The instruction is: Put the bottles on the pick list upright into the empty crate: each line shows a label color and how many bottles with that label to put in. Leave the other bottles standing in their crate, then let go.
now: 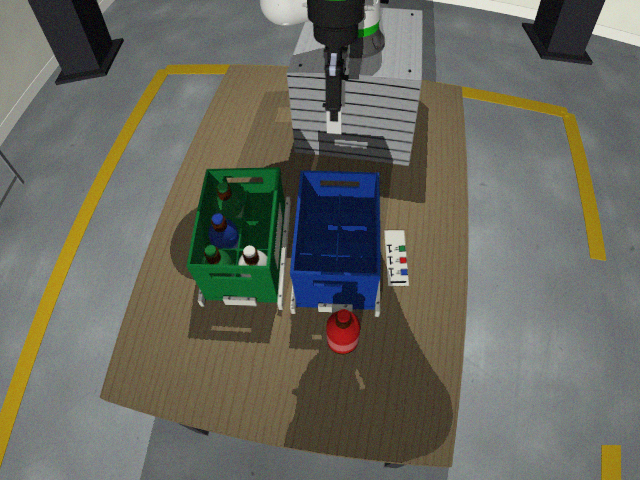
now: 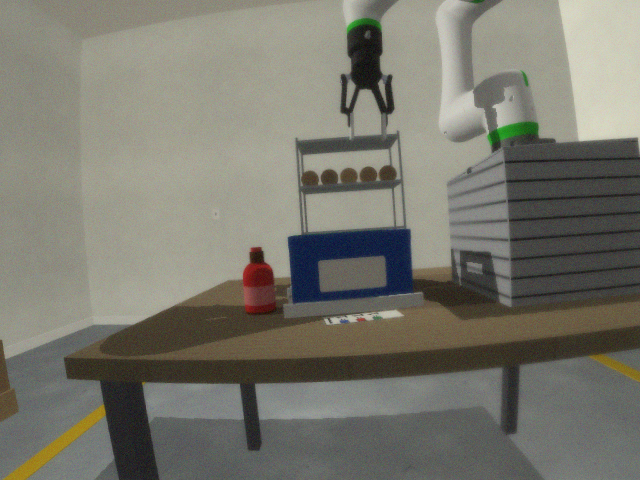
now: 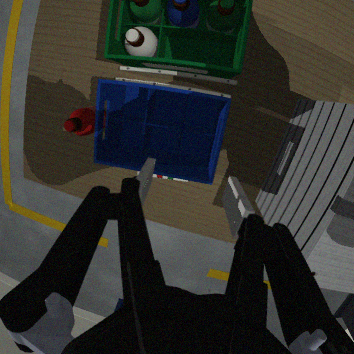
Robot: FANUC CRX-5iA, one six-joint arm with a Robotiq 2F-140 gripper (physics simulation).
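Where they show: gripper, fingertip midpoint: (image 1: 336,118) (image 2: 368,139) (image 3: 189,179); arm's base, link origin: (image 1: 357,42).
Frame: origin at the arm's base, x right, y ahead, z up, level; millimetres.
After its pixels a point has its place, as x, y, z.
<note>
My gripper (image 1: 333,124) {70, 391, 81} (image 2: 367,129) {70, 391, 81} (image 3: 189,179) {70, 391, 81} is open and empty, high above the table between the pedestal and the crates. The blue crate (image 1: 309,289) {137, 602, -229} (image 2: 299,268) {-14, 592, -222} (image 3: 218,137) {71, 340, -160} is empty. The green crate (image 1: 237,285) {302, 584, -239} (image 3: 225,68) {209, 345, -152} holds upright bottles: a green one (image 1: 223,191) {341, 367, -170} at the back, a blue one (image 1: 222,235) {340, 470, -206} (image 3: 182,11) {329, 442, -202}, another green one (image 1: 211,254) {351, 543, -166} and a white one (image 1: 251,258) {260, 551, -174} (image 3: 141,44) {252, 524, -201} in front. A red bottle (image 1: 343,333) {66, 712, -215} (image 2: 258,289) {28, 687, -268} (image 3: 82,121) {71, 669, -210} stands upright on the table before the blue crate. The pick list (image 1: 395,237) {-80, 415, -326} (image 2: 392,313) {-77, 410, -326} shows green 1, red 1, blue 1.
The slatted grey pedestal (image 1: 356,111) {10, 143, -134} (image 2: 568,222) {-172, 34, -160} (image 3: 300,175) {14, 142, -154} carries the arm behind the crates. White rails (image 1: 282,279) (image 2: 356,304) edge the crates on the wooden table (image 1: 206,382) {385, 797, -328} (image 2: 232,346) {-169, 725, -328}. A shelf rack (image 2: 351,144) stands in the background.
</note>
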